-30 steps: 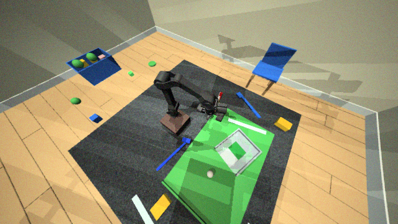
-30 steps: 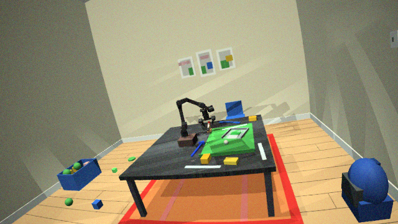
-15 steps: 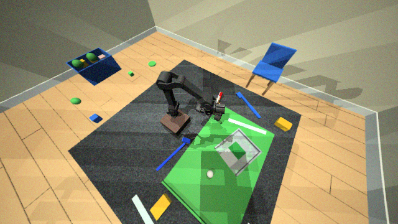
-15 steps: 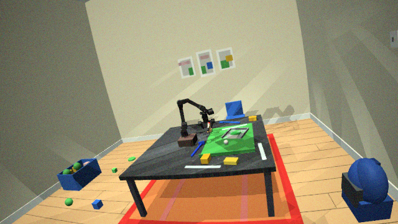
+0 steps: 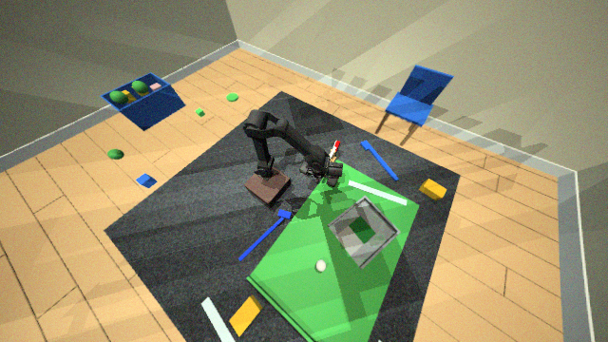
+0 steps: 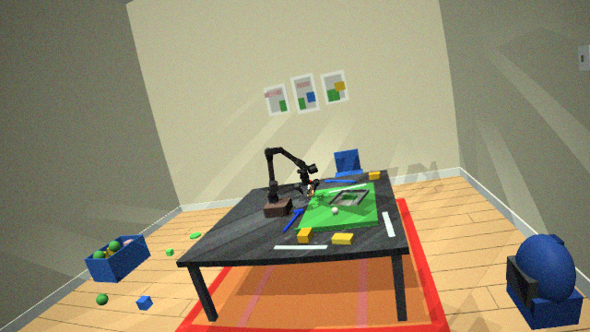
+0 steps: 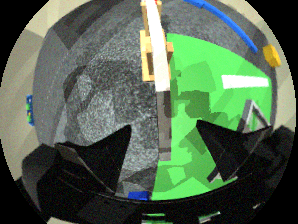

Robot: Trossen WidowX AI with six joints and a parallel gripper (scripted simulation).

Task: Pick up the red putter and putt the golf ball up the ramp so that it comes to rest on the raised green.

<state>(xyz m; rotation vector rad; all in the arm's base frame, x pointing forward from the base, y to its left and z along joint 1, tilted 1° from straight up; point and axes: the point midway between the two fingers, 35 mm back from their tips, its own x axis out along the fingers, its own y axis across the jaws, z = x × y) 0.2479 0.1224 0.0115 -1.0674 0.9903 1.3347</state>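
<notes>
My gripper tip is 8 cm past the blue putter, 36 cm to the left of it and 4 cm above it. Round my gripper tip: green mat (23 cm ahead, 20 cm to the right, 5 cm below); red putter (1 cm behind, 11 cm to the left, 1 cm above); small wooden stand (1 cm behind, 13 cm to the left, 1 cm below).
</notes>
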